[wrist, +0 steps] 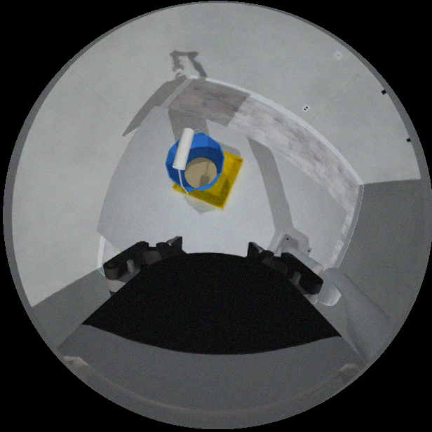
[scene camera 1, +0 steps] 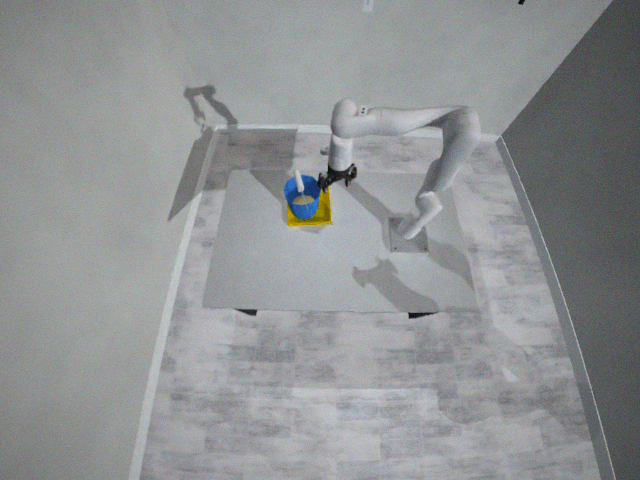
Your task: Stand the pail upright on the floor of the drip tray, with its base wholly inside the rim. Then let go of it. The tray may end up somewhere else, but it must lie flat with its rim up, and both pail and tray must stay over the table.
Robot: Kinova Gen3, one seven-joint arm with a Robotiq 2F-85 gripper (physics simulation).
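Note:
The blue pail stands upright on the yellow drip tray, toward the tray's left side in the scene view. Its base looks to be inside the rim, but the pail's wall hides part of that rim. The tray lies flat on the table with its rim up. The pail's white handle grip stands raised over the pail's opening. My gripper is open and empty, above and to the right of the pail in the scene view, apart from the handle.
The grey table lies under the tray, whose edges are well inside the table's outline. The arm's mounting plate is at the table's right side. The arm reaches over the table's back right.

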